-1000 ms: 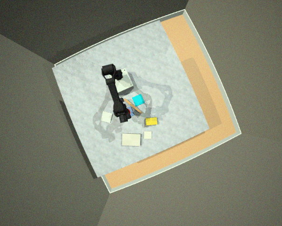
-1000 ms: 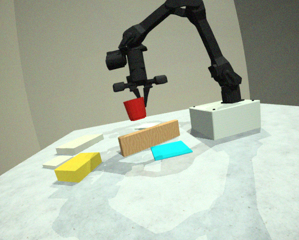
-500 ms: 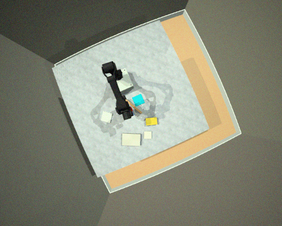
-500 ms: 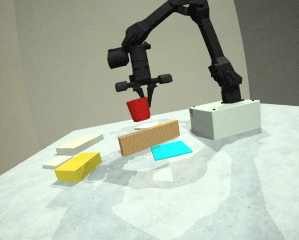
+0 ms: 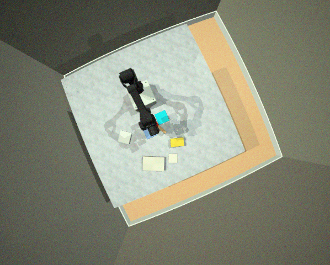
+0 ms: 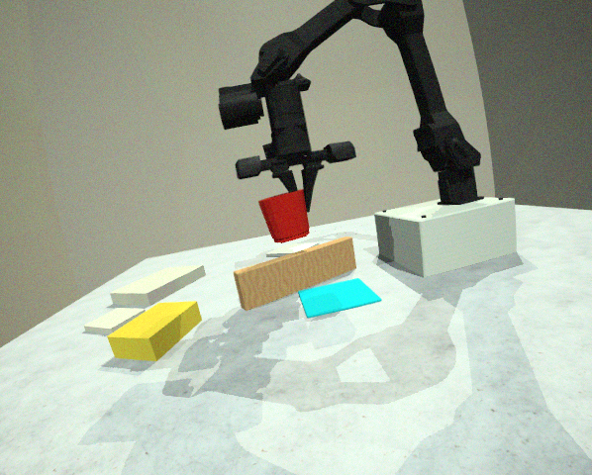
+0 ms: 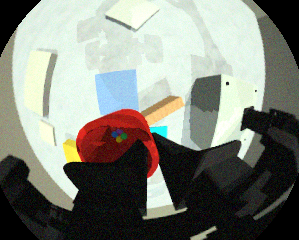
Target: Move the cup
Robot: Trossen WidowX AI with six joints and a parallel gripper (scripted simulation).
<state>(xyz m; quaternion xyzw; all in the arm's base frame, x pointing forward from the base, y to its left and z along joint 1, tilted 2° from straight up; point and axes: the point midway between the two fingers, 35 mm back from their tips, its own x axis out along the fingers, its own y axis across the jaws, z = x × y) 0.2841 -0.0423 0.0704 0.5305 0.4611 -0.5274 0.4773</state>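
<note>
Now: gripper tip 9 cm to the right of the cyan pad and 12 cm above it. Round my gripper tip: wooden block: 2 cm ahead, 1 cm to the left, 10 cm below; then red cup: 3 cm ahead; then light blue pad: 5 cm ahead, 6 cm to the right, 12 cm below.
</note>
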